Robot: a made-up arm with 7 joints.
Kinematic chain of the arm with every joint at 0, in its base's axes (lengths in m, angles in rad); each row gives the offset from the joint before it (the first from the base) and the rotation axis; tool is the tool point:
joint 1: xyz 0 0 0 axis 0 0.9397 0.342
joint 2: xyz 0 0 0 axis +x
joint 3: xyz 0 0 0 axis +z
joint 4: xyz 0.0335 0 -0.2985 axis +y
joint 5: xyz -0.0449 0 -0.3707 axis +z
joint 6: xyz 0 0 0 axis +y
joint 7: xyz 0 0 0 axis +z
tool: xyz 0 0 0
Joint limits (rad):
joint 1: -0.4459..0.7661
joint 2: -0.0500..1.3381
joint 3: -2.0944..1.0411
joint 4: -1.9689..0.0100
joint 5: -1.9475..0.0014
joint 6: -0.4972..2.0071
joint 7: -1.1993..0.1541
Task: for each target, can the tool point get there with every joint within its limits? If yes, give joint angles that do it. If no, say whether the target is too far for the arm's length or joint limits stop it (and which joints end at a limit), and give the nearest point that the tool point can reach.
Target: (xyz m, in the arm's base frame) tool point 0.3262 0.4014 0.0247
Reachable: yes | joints -0.1812 0.7969 0.7389 -1.6307 -0.2054 1.5360 -0.9085
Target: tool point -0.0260 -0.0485 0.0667
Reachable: no: joint limits stop it (at a limit: joint 1, joint 2, joint 3, joint 4) | nearest point -0.1752 -0.4006 -0.0383 | short by 0.397 m
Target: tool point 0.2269 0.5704 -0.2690
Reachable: yes | joints -0.1888 1.1832 -0.4027 -0.4403 -0.5851 0.7240 -0.0368
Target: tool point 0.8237 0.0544 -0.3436
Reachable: no: too far | nearest point 0.5280 0.0563 -0.3013 | short by 0.299 m
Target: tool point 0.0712 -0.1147 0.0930
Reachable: no: joint limits stop it (at a limit: joint 1, joint 2, joint 4) | nearest point 0.3033 -0.3124 -0.0552 | short by 0.339 m
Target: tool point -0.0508 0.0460 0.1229
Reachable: no: joint limits stop it (at a limit: joint 1, joint 2, joint 3, joint 4) | nearest point 0.1034 0.2456 0.3487 | short by 0.339 m
